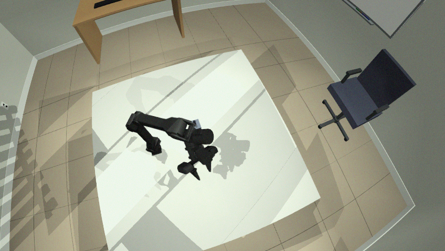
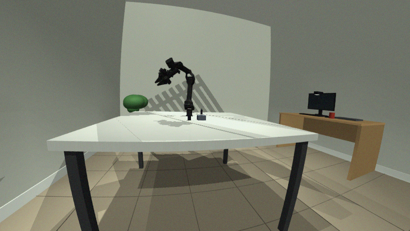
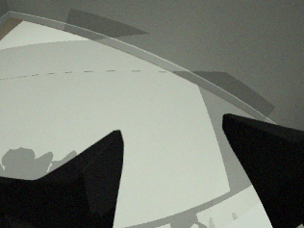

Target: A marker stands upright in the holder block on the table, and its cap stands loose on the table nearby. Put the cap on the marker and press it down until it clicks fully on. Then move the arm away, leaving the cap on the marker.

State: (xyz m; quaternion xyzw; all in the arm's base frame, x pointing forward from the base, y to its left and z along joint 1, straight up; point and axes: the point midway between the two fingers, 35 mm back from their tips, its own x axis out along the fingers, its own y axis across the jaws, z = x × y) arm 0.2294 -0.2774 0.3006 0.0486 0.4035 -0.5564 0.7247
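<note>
Right now the black cap is 270 mm to the left of my gripper tip, 250 mm below it and 70 mm ahead of it. From my gripper tip the other things lie so: grey holder block: 370 mm to the left, 260 mm below, 50 mm ahead.
</note>
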